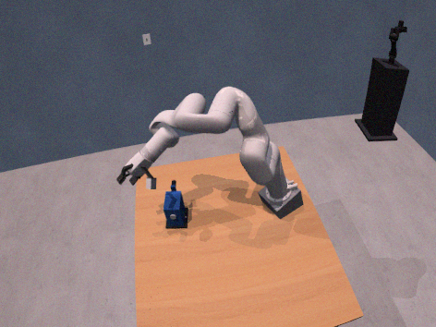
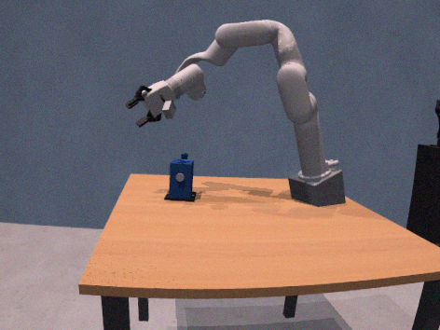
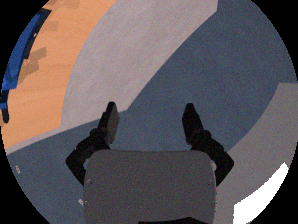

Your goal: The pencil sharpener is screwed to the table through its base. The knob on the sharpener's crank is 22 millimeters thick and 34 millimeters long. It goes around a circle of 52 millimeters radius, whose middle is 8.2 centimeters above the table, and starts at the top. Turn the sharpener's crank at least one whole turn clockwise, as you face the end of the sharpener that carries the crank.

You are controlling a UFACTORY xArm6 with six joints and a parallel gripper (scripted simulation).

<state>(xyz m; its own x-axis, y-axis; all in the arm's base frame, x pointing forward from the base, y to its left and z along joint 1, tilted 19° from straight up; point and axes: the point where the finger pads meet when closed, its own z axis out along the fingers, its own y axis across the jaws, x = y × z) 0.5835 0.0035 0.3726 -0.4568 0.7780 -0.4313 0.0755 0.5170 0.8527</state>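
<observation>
Right now the crank knob is 170 mm behind my hand, 150 mm below it and 130 mm to the right of it.
</observation>
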